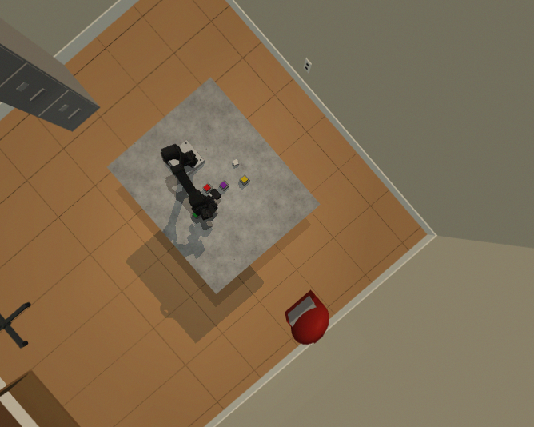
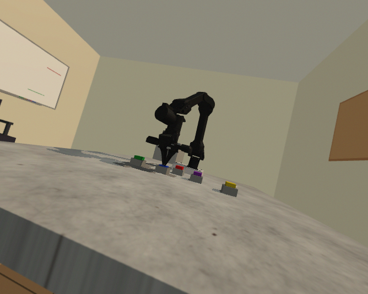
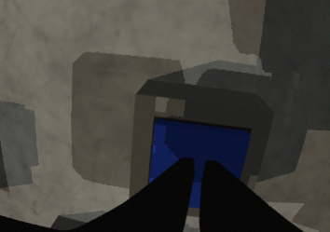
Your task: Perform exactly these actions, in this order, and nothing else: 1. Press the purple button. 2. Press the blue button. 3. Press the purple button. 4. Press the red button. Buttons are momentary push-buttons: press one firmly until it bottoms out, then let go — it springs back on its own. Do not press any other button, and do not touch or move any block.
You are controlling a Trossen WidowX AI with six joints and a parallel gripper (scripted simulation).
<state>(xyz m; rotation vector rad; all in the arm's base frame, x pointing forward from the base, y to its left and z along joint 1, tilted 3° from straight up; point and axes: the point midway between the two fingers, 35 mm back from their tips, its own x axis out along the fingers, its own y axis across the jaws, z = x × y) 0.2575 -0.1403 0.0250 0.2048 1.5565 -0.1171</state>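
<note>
The blue button lies 10 mm below my gripper tip. Also, from my gripper tip: purple button (140 mm to the left); then green button (110 mm to the right, 30 mm behind); then red button (80 mm behind, 70 mm to the left).
</note>
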